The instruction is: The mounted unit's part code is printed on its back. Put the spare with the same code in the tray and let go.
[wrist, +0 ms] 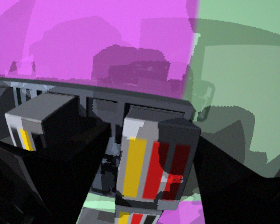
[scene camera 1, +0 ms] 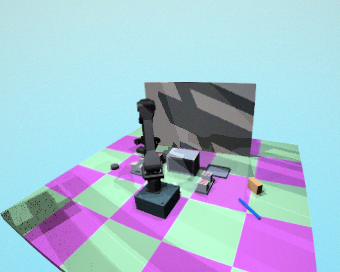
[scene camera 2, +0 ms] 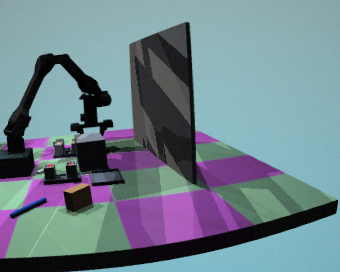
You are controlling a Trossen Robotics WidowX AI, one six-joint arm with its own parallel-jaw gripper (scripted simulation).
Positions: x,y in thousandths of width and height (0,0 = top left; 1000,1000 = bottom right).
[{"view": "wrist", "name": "my gripper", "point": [548,605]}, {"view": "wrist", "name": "spare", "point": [562,667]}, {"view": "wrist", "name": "spare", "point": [180,529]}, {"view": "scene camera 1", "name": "wall panel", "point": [640,432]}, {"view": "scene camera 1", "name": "grey mounted unit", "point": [551,597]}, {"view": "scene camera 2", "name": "wall panel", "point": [478,325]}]
